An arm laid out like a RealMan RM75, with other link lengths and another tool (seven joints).
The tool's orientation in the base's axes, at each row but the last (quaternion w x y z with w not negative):
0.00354 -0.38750 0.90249 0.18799
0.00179 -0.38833 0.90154 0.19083
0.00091 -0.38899 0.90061 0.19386
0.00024 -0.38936 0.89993 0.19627
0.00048 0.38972 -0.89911 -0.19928
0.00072 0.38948 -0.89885 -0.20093
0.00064 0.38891 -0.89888 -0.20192
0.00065 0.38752 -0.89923 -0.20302
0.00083 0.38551 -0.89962 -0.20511
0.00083 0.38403 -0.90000 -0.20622
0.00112 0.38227 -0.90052 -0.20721
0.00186 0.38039 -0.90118 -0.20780
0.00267 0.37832 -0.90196 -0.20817
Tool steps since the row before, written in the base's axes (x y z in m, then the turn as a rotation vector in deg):
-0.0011 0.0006 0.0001 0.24 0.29 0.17
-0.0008 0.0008 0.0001 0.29 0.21 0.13
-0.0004 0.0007 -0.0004 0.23 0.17 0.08
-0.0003 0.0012 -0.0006 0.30 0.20 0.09
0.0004 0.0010 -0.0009 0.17 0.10 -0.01
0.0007 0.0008 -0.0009 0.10 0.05 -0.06
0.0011 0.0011 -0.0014 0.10 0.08 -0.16
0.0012 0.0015 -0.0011 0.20 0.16 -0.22
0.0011 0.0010 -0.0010 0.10 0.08 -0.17
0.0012 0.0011 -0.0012 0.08 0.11 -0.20
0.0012 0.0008 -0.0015 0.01 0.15 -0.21
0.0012 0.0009 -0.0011 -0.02 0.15 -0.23
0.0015 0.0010 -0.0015 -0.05 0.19 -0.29
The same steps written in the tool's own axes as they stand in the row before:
0.0003 0.0012 0.0003 -0.40 0.07 -0.09
0.0000 0.0011 0.0003 -0.37 -0.03 -0.09
-0.0002 0.0006 0.0007 -0.29 -0.03 -0.05
-0.0005 0.0007 0.0010 -0.36 -0.05 -0.06
-0.0008 0.0000 0.0011 -0.19 -0.06 0.02
-0.0009 -0.0003 0.0010 -0.10 -0.06 0.06
-0.0013 -0.0006 0.0015 -0.10 -0.08 0.16
-0.0017 -0.0003 0.0014 -0.22 -0.12 0.23
-0.0013 -0.0005 0.0011 -0.10 -0.08 0.17
-0.0014 -0.0006 0.0013 -0.10 -0.06 0.21
-0.0012 -0.0009 0.0015 -0.08 0.01 0.25
-0.0013 -0.0007 0.0011 -0.05 0.02 0.27
-0.0015 -0.0010 0.0015 -0.05 0.04 0.34

